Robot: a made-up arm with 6 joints.
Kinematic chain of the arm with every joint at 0, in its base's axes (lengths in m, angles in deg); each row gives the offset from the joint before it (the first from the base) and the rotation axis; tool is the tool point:
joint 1: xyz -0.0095 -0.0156 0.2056 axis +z
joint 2: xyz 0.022 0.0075 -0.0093 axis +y
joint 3: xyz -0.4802 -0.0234 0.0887 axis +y
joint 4: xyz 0.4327 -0.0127 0.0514 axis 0.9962 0 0.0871
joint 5: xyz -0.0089 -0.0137 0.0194 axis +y
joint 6: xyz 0.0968 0.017 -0.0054 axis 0.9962 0 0.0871
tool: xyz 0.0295 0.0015 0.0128
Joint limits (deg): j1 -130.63..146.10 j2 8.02..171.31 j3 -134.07..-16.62 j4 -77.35..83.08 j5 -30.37..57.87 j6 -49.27..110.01
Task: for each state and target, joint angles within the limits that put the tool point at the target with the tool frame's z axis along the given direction. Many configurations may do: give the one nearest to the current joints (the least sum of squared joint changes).
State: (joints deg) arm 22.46 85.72 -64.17 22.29 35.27 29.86
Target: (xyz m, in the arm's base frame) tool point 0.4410 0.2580 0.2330 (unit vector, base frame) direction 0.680 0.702 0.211
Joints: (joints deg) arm 34.33 99.07 -44.98 -8.62 22.93 -3.73
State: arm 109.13 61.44 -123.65 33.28 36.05 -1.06
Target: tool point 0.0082 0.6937 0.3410 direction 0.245 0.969 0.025
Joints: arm 87.32 112.35 -82.31 27.07 56.30 -1.24
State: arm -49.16 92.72 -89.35 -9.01 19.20 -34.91
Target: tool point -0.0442 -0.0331 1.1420 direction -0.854 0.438 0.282
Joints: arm -27.98 50.27 -108.04 10.70 -16.09 -9.76
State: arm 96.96 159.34 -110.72 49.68 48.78 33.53
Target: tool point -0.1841 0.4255 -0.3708 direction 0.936 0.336 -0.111
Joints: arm 116.12 171.13 -70.53 54.63 2.60 40.91
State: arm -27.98 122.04 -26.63 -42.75 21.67 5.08
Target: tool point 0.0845 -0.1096 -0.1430 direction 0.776 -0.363 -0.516
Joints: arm -48.28 161.62 -17.59 -34.20 -20.41 13.34
